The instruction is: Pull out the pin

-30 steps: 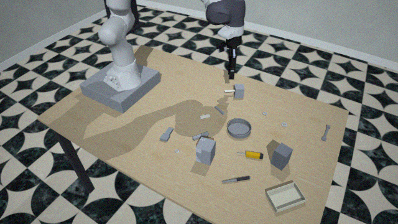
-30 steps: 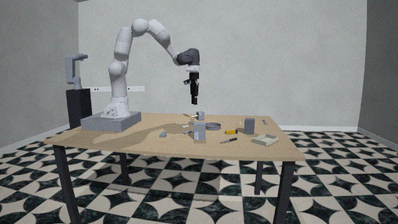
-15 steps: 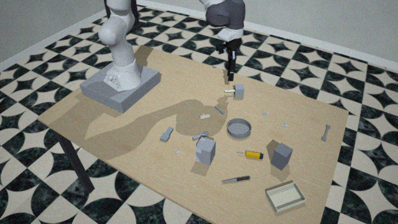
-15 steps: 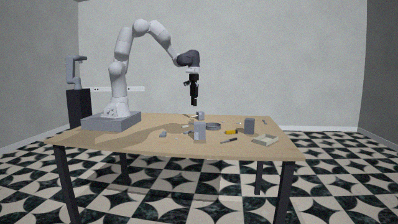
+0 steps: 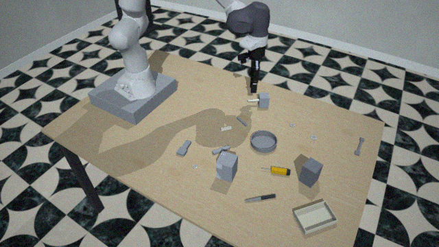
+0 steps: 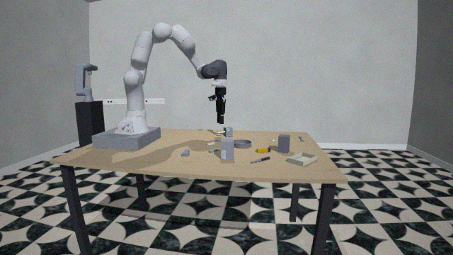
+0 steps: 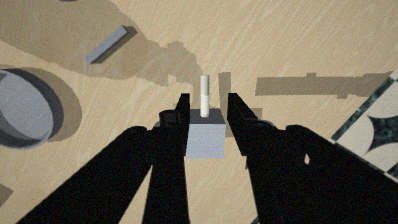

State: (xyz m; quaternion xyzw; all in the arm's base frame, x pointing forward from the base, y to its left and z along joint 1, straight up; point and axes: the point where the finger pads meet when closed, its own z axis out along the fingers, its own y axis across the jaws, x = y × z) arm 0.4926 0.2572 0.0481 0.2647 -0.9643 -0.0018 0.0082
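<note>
Right now the cream pin is 100 mm below my hand, 20 mm ahead of it and 10 mm to the left of it. Round my hand: round grey dish (220 mm to the right, 160 mm ahead, 110 mm below); then short grey bar (140 mm to the right, 120 mm below, 20 mm ahead); then small grey block (90 mm below, 40 mm ahead, 30 mm to the left).
</note>
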